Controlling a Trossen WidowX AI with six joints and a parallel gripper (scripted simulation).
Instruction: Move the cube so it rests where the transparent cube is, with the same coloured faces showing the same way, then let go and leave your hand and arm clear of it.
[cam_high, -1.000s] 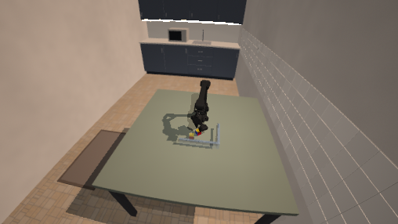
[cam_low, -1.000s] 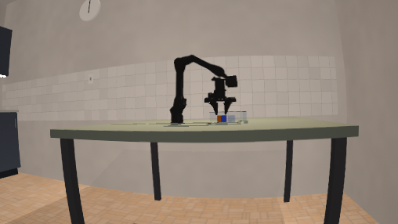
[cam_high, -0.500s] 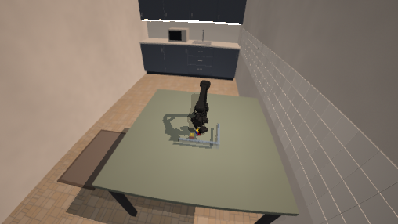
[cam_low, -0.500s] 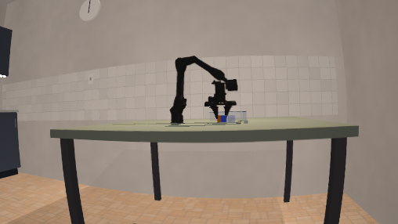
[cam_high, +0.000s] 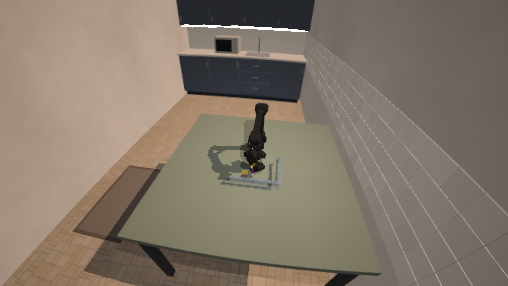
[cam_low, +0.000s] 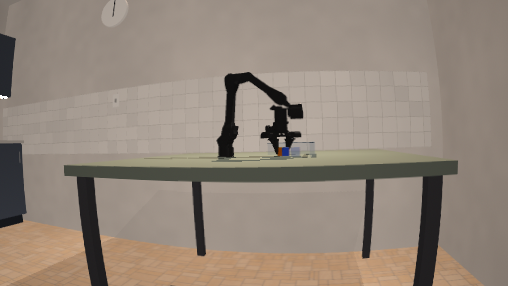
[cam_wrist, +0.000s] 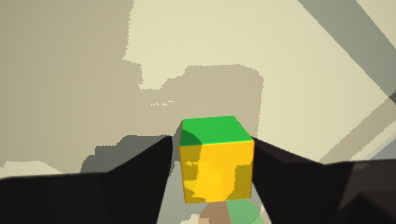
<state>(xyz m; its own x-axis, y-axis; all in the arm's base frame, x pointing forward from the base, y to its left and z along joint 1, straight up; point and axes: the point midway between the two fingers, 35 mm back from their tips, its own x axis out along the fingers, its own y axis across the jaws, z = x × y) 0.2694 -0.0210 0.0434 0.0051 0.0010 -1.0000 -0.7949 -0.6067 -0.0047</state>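
Right now my hand is 7 cm short of the transparent cube, 5 cm to the left of it and 2 cm above it. The rest, counted from my hand: fence (14 cm ahead, 2 cm to the left).
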